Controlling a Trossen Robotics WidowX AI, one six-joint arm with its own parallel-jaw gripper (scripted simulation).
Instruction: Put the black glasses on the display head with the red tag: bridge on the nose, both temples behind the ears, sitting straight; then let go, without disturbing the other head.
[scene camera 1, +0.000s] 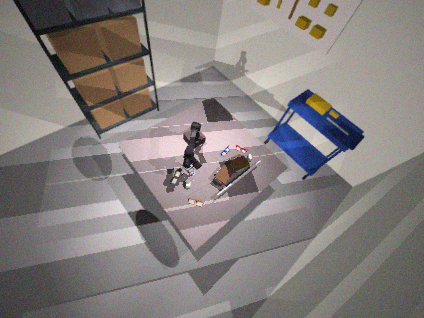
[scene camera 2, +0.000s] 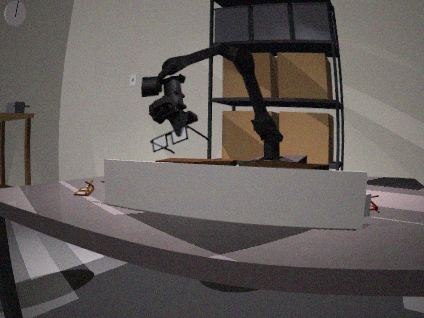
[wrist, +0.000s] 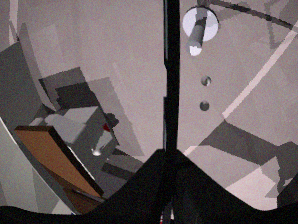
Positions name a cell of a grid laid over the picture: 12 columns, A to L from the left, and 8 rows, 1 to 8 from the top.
I see my gripper (scene camera 2: F4), a peg (wrist: I2) and a brown block (wrist: C6).
My gripper shows as well in the wrist view (wrist: G6).
